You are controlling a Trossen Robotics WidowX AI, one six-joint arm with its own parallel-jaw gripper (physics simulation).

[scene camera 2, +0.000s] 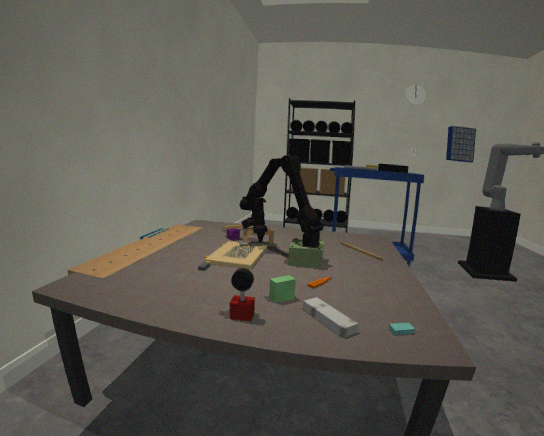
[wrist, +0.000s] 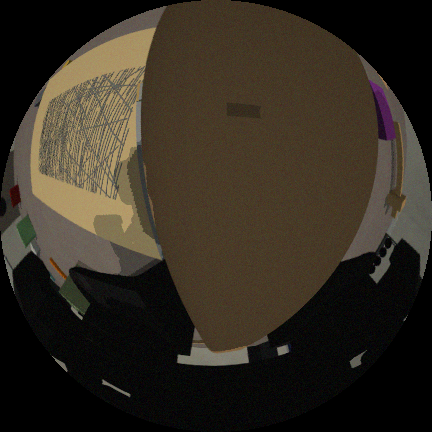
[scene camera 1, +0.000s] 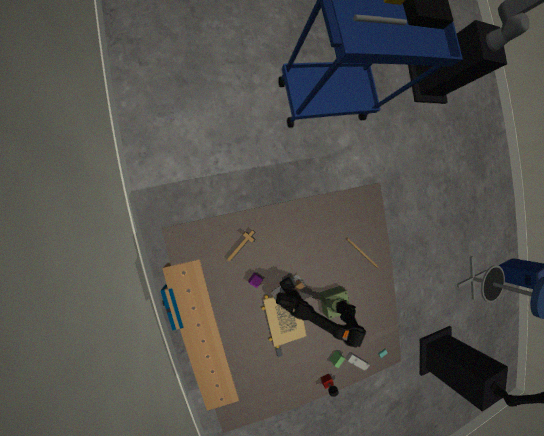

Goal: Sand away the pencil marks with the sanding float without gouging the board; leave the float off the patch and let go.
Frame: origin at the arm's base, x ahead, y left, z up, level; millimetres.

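Where they show: gripper, fingertip midpoint: [scene camera 2: 260, 242] [wrist: 223, 236] [scene camera 1: 289, 287]; arm's base, origin of the base link: [scene camera 2: 311, 244] [scene camera 1: 341, 306].
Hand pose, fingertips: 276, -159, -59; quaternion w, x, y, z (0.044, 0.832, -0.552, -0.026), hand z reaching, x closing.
Things, the pixels of their centre, and the offset from my fingertips, as dx, dy, dz. "pt": a spot on its surface instead.
- pale board, body centre: [wrist: 97, 125] [scene camera 2: 238, 264] [scene camera 1: 283, 314] +45, +180, -63
- sanding float, surface spot: [scene camera 2: 270, 235] pt -51, -4, +38
- purple block, body centre: [scene camera 2: 233, 233] [scene camera 1: 255, 280] +182, -86, +2
- wooden hammer-like piece, body centre: [scene camera 1: 240, 245] +230, -284, -1
- green block, body centre: [scene camera 2: 282, 288] [scene camera 1: 337, 358] -242, +534, +12
The pale board [scene camera 1: 295, 339] [scene camera 2: 216, 259] [wrist: 75, 200] lies on the table. Dense grey pencil marks [scene camera 1: 287, 321] [scene camera 2: 241, 251] [wrist: 85, 135] cover its middle. The sanding float [scene camera 1: 300, 285] [scene camera 2: 270, 235] [wrist: 260, 175] has a wooden handle over a thin grey plate. It is at the board's far end, away from scene camera 2, and its plate edge overlaps the board in the wrist view. Whether the plate touches the board cannot be told. My gripper [scene camera 1: 289, 287] [scene camera 2: 260, 236] points down and is shut on the float's handle. The handle hides much of the wrist view.
A purple block [scene camera 1: 255, 280] [scene camera 2: 233, 234] [wrist: 382, 110] stands near the float. A wooden hammer-like piece [scene camera 1: 241, 246] lies beyond it. A long drilled plank [scene camera 1: 201, 332] [scene camera 2: 135, 250] lies along the wall side. A green block [scene camera 1: 336, 358] [scene camera 2: 282, 289] stands nearer scene camera 2.
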